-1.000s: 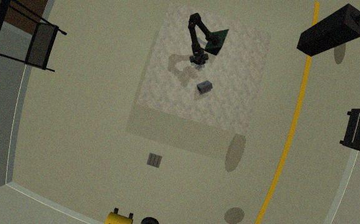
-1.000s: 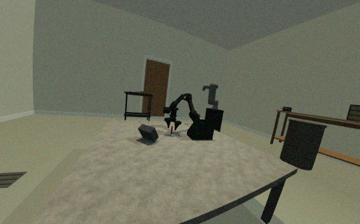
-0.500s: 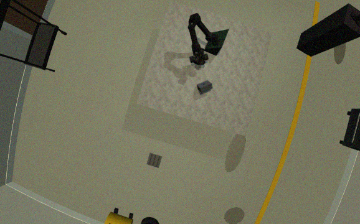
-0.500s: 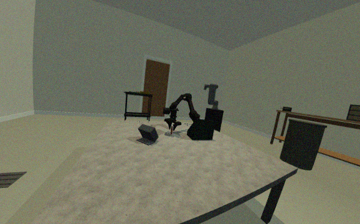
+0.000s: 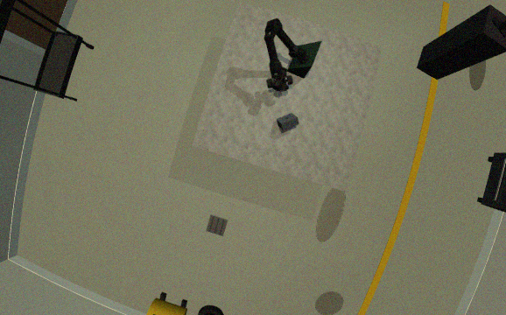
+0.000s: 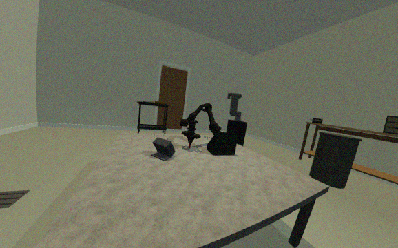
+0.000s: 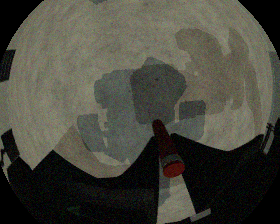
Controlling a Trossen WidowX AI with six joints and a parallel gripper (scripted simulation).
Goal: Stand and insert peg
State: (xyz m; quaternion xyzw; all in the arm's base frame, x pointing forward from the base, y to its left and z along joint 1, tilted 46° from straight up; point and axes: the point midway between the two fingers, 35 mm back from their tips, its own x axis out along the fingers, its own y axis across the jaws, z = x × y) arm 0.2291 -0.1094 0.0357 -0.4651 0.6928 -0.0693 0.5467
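Right now my gripper tip is 23 cm short of the sloped grey panel, 17 cm to the right of it and 2 cm below it. Also, from my gripper tip: red peg: 2 cm above.
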